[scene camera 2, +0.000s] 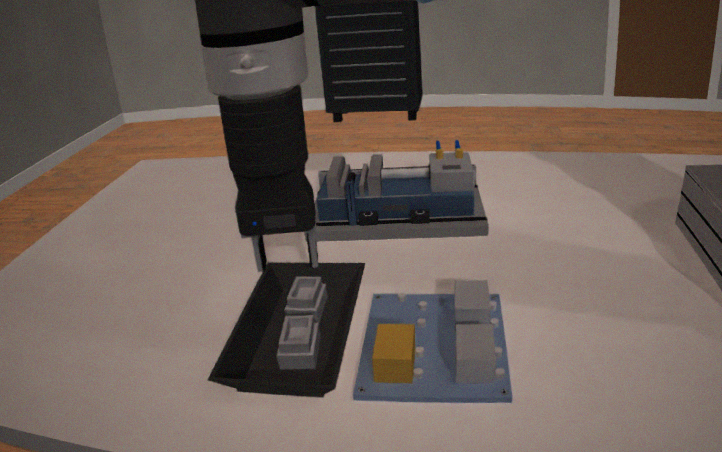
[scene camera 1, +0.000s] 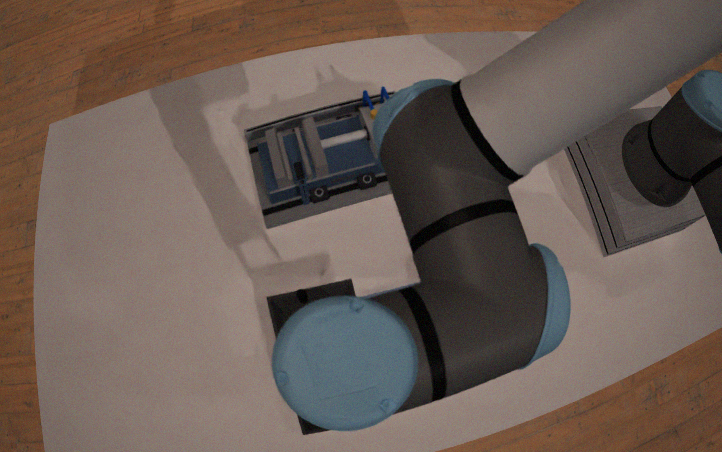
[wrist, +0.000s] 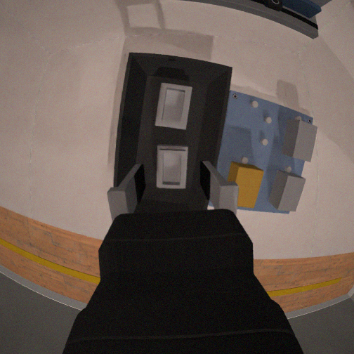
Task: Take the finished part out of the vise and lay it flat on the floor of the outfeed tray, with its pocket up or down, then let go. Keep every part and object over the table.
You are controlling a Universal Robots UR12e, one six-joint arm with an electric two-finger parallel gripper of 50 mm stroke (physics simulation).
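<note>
The black outfeed tray holds two light grey parts, one behind the other and apart. The part nearer the vise and the part farther from it both rest on the tray floor with their pockets up. My gripper is open and empty, raised above the tray, fingers pointing down. In scene camera 1 the arm hides it and most of the tray. The blue and grey vise shows no part between its jaws.
Beside the tray lies a blue plate with white pegs, a yellow block and two grey blocks. A grey pedestal stands at the right.
</note>
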